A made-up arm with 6 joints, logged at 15 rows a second.
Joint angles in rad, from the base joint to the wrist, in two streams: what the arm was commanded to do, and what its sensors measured. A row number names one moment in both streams.
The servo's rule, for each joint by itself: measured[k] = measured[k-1] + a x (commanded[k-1-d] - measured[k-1]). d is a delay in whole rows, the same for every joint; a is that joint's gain. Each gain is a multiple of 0.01, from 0.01 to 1. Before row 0 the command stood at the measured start. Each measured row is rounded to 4 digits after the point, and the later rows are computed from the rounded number. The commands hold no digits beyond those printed.
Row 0, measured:
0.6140, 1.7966, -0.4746, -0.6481, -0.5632, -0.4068
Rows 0 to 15, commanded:
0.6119, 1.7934, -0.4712, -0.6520, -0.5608, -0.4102
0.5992, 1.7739, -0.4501, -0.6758, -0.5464, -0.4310
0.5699, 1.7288, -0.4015, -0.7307, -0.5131, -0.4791
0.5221, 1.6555, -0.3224, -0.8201, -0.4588, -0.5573
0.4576, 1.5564, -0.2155, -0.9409, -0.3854, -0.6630
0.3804, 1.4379, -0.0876, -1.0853, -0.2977, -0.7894
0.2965, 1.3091, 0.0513, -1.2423, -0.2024, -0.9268
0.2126, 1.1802, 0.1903, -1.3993, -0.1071, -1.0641
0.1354, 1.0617, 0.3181, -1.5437, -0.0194, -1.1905
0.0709, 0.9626, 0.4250, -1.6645, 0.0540, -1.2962
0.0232, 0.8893, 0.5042, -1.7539, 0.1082, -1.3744
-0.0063, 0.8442, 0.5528, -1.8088, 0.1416, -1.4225
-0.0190, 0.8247, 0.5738, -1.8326, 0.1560, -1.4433
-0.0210, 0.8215, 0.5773, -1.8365, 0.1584, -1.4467
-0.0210, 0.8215, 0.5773, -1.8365, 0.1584, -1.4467
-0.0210, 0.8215, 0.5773, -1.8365, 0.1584, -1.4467
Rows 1 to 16, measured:
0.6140, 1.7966, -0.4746, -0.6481, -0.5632, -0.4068
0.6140, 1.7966, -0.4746, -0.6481, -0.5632, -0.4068
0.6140, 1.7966, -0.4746, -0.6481, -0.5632, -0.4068
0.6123, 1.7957, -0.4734, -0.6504, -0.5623, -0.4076
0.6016, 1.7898, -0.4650, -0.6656, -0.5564, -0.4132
0.5756, 1.7733, -0.4421, -0.7047, -0.5404, -0.4290
0.5317, 1.7415, -0.3990, -0.7739, -0.5102, -0.4598
0.4709, 1.6915, -0.3329, -0.8741, -0.4640, -0.5086
0.3967, 1.6230, -0.2446, -1.0008, -0.4025, -0.5760
0.3145, 1.5382, -0.1381, -1.1457, -0.3285, -0.6602
0.2309, 1.4415, -0.0199, -1.2979, -0.2466, -0.7571
0.1526, 1.3390, 0.1018, -1.4454, -0.1625, -0.8611
0.0856, 1.2374, 0.2182, -1.5769, -0.0824, -0.9655
0.0344, 1.1434, 0.3212, -1.6831, -0.0119, -1.0636
0.0010, 1.0626, 0.4046, -1.7585, 0.0449, -1.1497
-0.0154, 0.9984, 0.4655, -1.8030, 0.0860, -1.2202
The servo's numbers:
d 3
a 0.82 0.27 0.36 0.60 0.37 0.24

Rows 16 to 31, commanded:
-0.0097, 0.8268, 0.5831, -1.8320, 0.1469, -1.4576
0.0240, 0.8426, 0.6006, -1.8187, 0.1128, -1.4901
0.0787, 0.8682, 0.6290, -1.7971, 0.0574, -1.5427
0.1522, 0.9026, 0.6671, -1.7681, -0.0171, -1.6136
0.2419, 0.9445, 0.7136, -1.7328, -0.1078, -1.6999
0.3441, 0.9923, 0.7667, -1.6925, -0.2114, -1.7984
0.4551, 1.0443, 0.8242, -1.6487, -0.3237, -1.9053
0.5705, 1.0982, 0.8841, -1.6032, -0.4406, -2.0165
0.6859, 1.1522, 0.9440, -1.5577, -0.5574, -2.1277
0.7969, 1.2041, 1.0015, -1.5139, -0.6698, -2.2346
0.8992, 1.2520, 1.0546, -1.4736, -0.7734, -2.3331
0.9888, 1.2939, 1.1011, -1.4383, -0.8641, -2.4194
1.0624, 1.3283, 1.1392, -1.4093, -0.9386, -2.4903
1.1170, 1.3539, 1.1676, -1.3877, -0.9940, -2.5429
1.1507, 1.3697, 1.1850, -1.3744, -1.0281, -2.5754
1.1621, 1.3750, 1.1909, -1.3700, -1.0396, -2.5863
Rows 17 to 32, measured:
-0.0200, 0.9506, 0.5057, -1.8231, 0.1128, -1.2746
-0.0208, 0.9157, 0.5315, -1.8311, 0.1297, -1.3159
-0.0210, 0.8903, 0.5480, -1.8343, 0.1403, -1.3473
-0.0117, 0.8732, 0.5606, -1.8329, 0.1427, -1.3738
0.0176, 0.8649, 0.5750, -1.8244, 0.1316, -1.4017
0.0677, 0.8658, 0.5944, -1.8080, 0.1041, -1.4355
0.1370, 0.8757, 0.6206, -1.7841, 0.0593, -1.4782
0.2230, 0.8943, 0.6541, -1.7533, -0.0025, -1.5314
0.3223, 0.9208, 0.6946, -1.7168, -0.0798, -1.5955
0.4312, 0.9541, 0.7413, -1.6759, -0.1700, -1.6699
0.5454, 0.9930, 0.7927, -1.6323, -0.2701, -1.7531
0.6606, 1.0360, 0.8472, -1.5875, -0.3764, -1.8430
0.7724, 1.0814, 0.9027, -1.5433, -0.4850, -1.9370
0.8764, 1.1275, 0.9574, -1.5015, -0.5917, -2.0321
0.9686, 1.1724, 1.0091, -1.4636, -0.6925, -2.1251
1.0455, 1.2145, 1.0559, -1.4310, -0.7836, -2.2127

